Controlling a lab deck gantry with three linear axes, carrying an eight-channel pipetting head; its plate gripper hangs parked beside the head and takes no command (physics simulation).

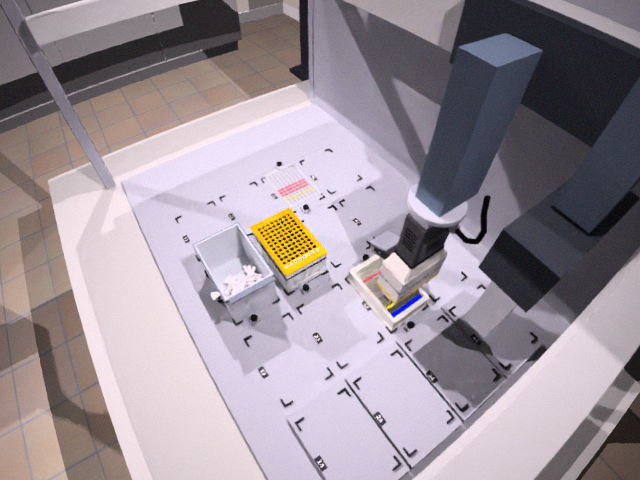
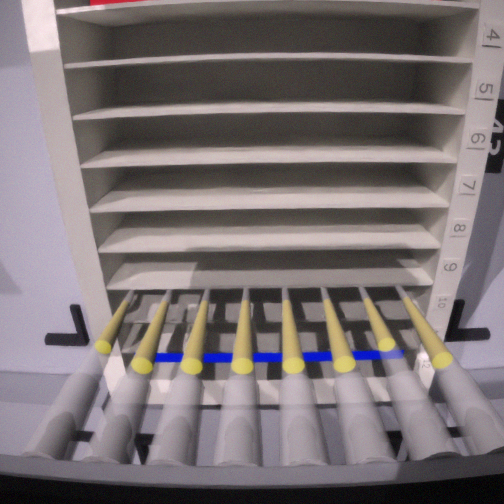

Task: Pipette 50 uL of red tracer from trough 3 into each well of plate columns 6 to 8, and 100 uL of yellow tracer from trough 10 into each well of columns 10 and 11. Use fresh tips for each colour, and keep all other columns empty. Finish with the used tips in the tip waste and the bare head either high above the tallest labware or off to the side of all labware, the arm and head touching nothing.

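The pipetting head (image 1: 413,273) is low over the trough reservoir (image 1: 371,305) (image 2: 75,200). Its eight tips (image 2: 242,330) each hold yellow liquid and point down at trough 10; whether their ends are in liquid is hidden. Red liquid (image 1: 371,277) shows in trough 3 and blue liquid (image 1: 406,305) (image 2: 270,357) near trough 12. The well plate (image 1: 276,178) at the back has a red band (image 1: 293,188) of several rows and a narrower yellow band (image 1: 299,194) beside it. A grey part beside the head may be the parked plate gripper; its fingers cannot be made out.
The orange tip rack (image 1: 287,241) has a row of white rings at its near edge and dark holes elsewhere. Left of it stands the tip waste bin (image 1: 222,248) with white used tips (image 1: 241,279) inside. A blue-grey column (image 1: 473,124) rises above the head.
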